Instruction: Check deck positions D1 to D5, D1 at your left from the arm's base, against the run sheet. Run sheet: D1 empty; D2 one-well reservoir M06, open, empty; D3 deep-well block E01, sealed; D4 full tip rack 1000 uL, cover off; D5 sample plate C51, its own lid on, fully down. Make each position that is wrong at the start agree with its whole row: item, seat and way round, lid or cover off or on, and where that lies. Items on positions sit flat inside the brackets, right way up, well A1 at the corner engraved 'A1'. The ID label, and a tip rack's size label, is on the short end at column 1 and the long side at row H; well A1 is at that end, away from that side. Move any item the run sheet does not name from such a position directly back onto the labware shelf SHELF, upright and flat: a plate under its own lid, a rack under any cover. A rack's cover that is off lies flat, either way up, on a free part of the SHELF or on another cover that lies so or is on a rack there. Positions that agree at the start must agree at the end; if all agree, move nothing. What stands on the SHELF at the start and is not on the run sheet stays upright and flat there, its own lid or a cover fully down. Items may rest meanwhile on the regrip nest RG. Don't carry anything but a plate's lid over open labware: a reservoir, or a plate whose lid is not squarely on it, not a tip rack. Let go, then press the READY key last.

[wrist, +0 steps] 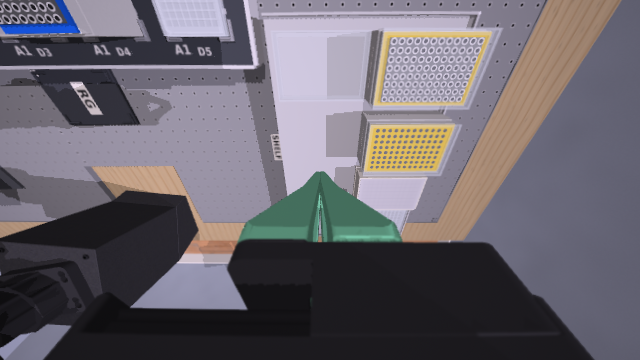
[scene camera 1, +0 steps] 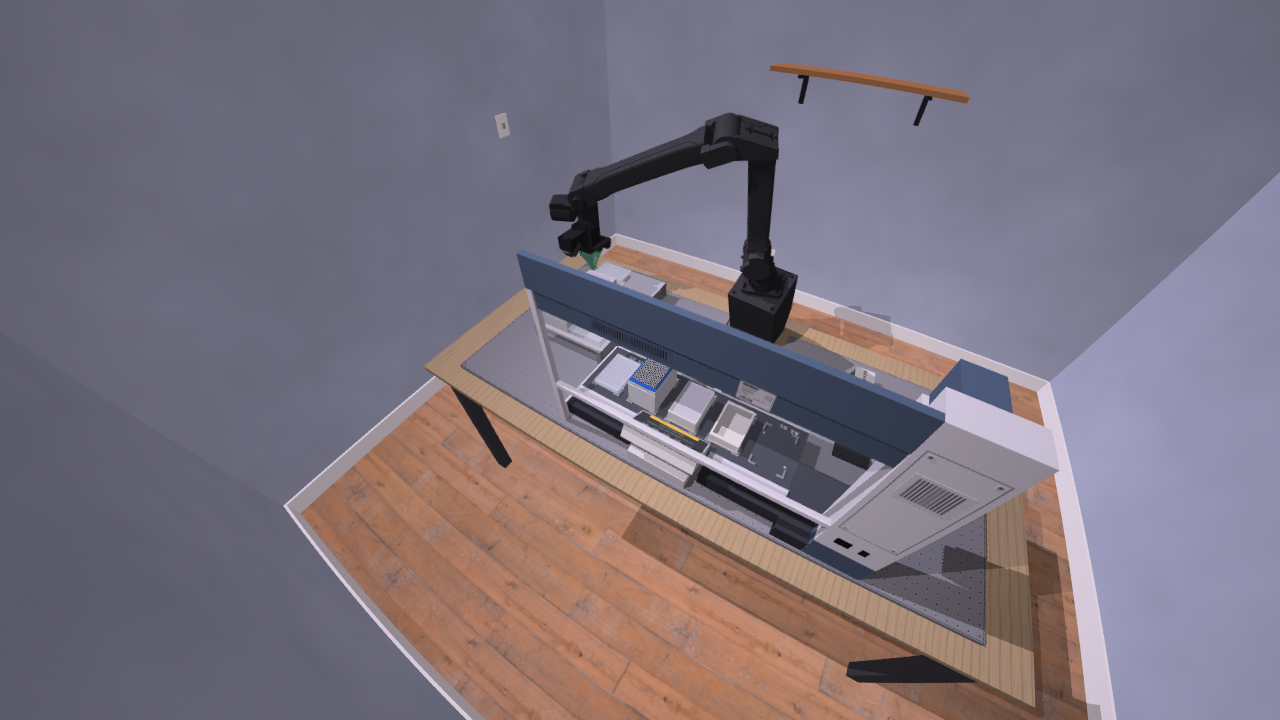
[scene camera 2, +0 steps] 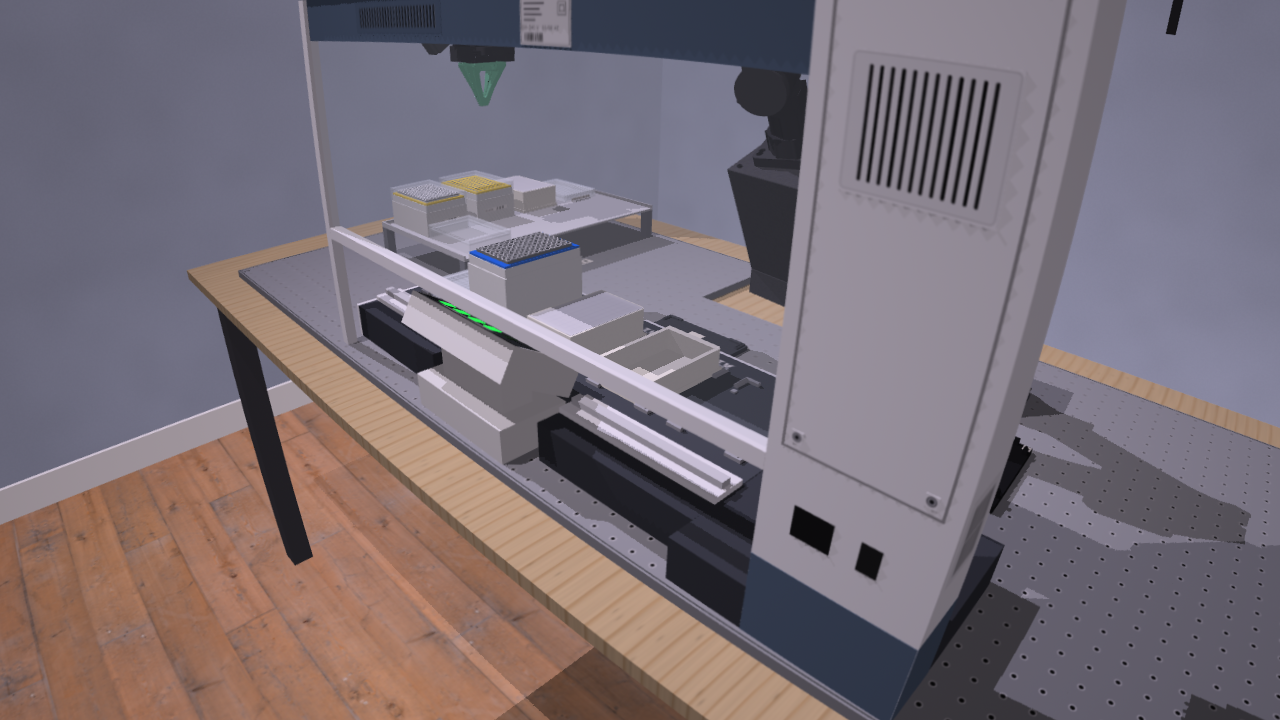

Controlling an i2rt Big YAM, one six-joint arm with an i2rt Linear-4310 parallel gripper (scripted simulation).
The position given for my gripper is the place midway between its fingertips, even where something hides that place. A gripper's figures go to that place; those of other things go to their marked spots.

My gripper (wrist: 320,179): 13 cm from the lens. A labware shelf (wrist: 314,136) is 36 cm from the lens. A regrip nest RG (wrist: 108,96): 57 cm from the lens. The marked spots on the regrip nest RG and the labware shelf are 40 cm apart.
